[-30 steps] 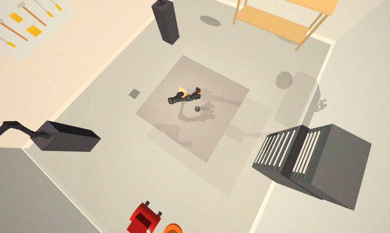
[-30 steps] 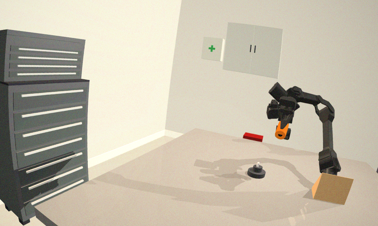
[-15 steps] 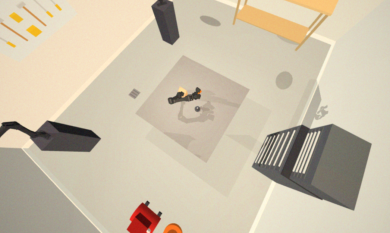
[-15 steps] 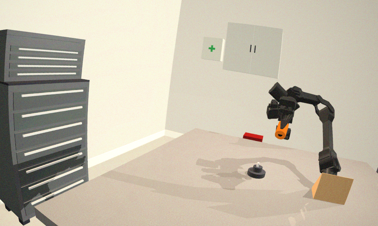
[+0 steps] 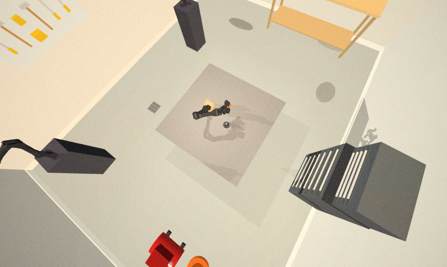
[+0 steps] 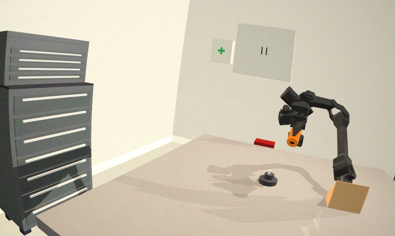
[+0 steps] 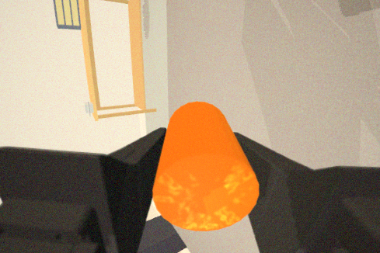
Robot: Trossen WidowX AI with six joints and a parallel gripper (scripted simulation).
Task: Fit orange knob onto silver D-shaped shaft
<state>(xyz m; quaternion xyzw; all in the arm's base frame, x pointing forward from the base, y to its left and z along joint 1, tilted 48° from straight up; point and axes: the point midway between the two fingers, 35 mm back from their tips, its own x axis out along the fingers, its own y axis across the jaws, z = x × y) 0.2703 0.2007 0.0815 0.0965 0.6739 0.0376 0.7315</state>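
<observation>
The orange knob is 3 cm to the right of my gripper tip and 2 cm above it. Round my gripper tip: dark round pedestal: 6 cm ahead, 17 cm to the right, 21 cm below.
</observation>
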